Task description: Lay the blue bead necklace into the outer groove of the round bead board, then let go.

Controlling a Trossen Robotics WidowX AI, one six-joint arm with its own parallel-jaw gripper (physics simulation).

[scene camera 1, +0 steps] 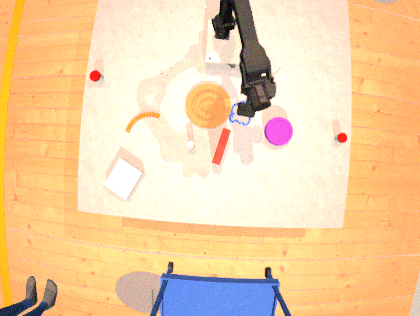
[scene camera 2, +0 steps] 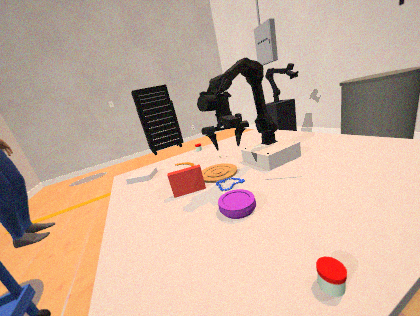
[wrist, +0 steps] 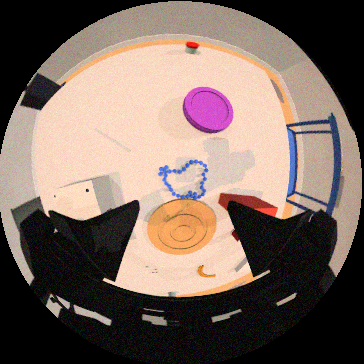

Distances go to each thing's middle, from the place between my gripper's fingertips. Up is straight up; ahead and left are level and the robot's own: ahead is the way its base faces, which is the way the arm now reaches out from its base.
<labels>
Now: hand 17 cm to the right of the purple disc (scene camera 2: 235, 204), 14 cm above it and 9 cm short of it. From my hand the other things lie so: white box (scene camera 1: 124, 177) 49 cm to the right, 38 cm ahead, 14 cm below; then round bead board (scene camera 1: 208, 105) 15 cm to the right, 15 cm below, 1 cm ahead; then red block (scene camera 2: 188, 180) 19 cm ahead, 10 cm below, 8 cm to the right.
</labels>
